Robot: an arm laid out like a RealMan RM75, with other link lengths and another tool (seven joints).
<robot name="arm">
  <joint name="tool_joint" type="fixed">
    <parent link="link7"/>
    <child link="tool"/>
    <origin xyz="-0.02 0.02 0.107" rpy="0 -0.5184 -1.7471"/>
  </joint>
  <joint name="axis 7" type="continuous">
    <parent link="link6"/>
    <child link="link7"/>
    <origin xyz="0 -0.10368 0" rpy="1.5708 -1.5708 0"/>
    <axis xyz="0 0 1"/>
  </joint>
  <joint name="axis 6" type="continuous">
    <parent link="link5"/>
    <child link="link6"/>
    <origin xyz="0 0 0" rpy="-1.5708 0 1.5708"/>
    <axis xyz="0 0 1"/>
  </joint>
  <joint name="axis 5" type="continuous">
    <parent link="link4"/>
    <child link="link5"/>
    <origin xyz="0 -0.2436 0" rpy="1.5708 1.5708 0"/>
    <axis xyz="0 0 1"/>
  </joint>
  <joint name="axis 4" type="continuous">
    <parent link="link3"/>
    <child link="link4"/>
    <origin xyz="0 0 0" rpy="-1.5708 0 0"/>
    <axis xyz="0 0 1"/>
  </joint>
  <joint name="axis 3" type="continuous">
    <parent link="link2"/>
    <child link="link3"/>
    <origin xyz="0.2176 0 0" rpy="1.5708 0 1.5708"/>
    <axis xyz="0 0 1"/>
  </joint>
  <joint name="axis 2" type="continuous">
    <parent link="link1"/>
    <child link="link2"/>
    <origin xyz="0 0 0" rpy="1.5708 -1.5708 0"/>
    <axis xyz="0 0 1"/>
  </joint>
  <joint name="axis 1" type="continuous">
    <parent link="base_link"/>
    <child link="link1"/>
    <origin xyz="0 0 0.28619" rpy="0 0 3.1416"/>
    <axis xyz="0 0 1"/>
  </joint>
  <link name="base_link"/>
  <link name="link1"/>
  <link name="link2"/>
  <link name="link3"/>
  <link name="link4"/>
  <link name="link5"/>
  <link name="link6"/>
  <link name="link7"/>
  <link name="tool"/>
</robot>
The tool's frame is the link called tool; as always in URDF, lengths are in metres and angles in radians. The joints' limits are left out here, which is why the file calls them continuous.
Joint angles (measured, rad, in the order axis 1, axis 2, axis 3, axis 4, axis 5, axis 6, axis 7), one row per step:
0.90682, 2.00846, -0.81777, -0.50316, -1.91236, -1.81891, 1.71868
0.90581, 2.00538, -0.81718, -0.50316, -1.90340, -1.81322, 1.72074
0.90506, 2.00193, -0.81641, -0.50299, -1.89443, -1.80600, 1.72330
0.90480, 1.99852, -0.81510, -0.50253, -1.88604, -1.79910, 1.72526
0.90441, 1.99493, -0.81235, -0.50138, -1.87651, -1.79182, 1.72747
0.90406, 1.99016, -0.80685, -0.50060, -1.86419, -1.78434, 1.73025
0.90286, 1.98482, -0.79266, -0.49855, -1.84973, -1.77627, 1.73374
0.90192, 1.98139, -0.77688, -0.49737, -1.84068, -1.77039, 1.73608
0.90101, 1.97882, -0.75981, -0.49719, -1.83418, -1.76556, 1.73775
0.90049, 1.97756, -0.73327, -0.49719, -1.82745, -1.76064, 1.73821
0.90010, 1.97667, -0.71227, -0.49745, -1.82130, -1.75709, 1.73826
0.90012, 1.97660, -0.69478, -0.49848, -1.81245, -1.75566, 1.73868
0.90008, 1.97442, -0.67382, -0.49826, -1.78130, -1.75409, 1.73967
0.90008, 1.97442, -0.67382, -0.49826, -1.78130, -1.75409, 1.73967
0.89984, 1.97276, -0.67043, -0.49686, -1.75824, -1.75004, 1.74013
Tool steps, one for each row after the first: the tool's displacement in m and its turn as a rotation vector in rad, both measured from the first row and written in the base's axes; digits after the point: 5 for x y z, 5 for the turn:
-0.00025, 0.00240, 0.00194, 0.00900, 0.00507, -0.00637
-0.00044, 0.00521, 0.00398, 0.01922, 0.00959, -0.01384
-0.00072, 0.00797, 0.00604, 0.02938, 0.01424, -0.02056
-0.00104, 0.01102, 0.00845, 0.04046, 0.02090, -0.02897
-0.00172, 0.01490, 0.01221, 0.05490, 0.03134, -0.03902
-0.00232, 0.02002, 0.01782, 0.07440, 0.04973, -0.05541
-0.00270, 0.02422, 0.02270, 0.09115, 0.06594, -0.06916
-0.00297, 0.02807, 0.02747, 0.10742, 0.08139, -0.08147
-0.00374, 0.03278, 0.03370, 0.12884, 0.10476, -0.09634
-0.00442, 0.03641, 0.03888, 0.14605, 0.12417, -0.10755
-0.00584, 0.03925, 0.04373, 0.16011, 0.14455, -0.11573
-0.00969, 0.04390, 0.05332, 0.18344, 0.18765, -0.12773
-0.00969, 0.04390, 0.05332, 0.18344, 0.18765, -0.12773
-0.01195, 0.04644, 0.05794, 0.19544, 0.21024, -0.13412

